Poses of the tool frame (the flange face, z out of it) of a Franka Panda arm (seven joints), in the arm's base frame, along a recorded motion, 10 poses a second.
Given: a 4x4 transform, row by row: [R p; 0 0 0 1], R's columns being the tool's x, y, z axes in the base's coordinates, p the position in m. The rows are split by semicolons.
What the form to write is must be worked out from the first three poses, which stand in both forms.
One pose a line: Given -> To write
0.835 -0.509 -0.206 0.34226; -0.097 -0.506 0.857 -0.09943; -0.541 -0.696 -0.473 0.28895; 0 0 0 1 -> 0.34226 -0.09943 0.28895 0.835 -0.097 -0.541 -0.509 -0.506 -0.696
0.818 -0.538 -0.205 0.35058; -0.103 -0.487 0.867 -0.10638; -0.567 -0.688 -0.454 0.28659; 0 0 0 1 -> 0.35058 -0.10638 0.28659 0.818 -0.103 -0.567 -0.538 -0.487 -0.688
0.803 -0.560 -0.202 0.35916; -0.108 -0.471 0.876 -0.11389; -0.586 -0.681 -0.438 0.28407; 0 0 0 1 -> 0.35916 -0.11389 0.28407 0.803 -0.108 -0.586 -0.560 -0.471 -0.681
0.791 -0.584 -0.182 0.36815; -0.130 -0.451 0.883 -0.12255; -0.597 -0.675 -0.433 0.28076; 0 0 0 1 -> 0.36815 -0.12255 0.28076 0.791 -0.130 -0.597 -0.584 -0.451 -0.675
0.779 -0.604 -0.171 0.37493; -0.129 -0.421 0.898 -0.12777; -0.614 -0.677 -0.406 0.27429; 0 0 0 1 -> 0.37493 -0.12777 0.27429 0.779 -0.129 -0.614 -0.604 -0.421 -0.677
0.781 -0.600 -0.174 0.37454; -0.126 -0.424 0.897 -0.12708; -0.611 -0.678 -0.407 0.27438; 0 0 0 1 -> 0.37454 -0.12708 0.27438 0.781 -0.126 -0.611 -0.600 -0.424 -0.678
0.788 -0.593 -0.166 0.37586; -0.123 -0.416 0.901 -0.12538; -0.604 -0.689 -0.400 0.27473; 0 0 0 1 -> 0.37586 -0.12538 0.27473 0.788 -0.123 -0.604 -0.593 -0.416 -0.689
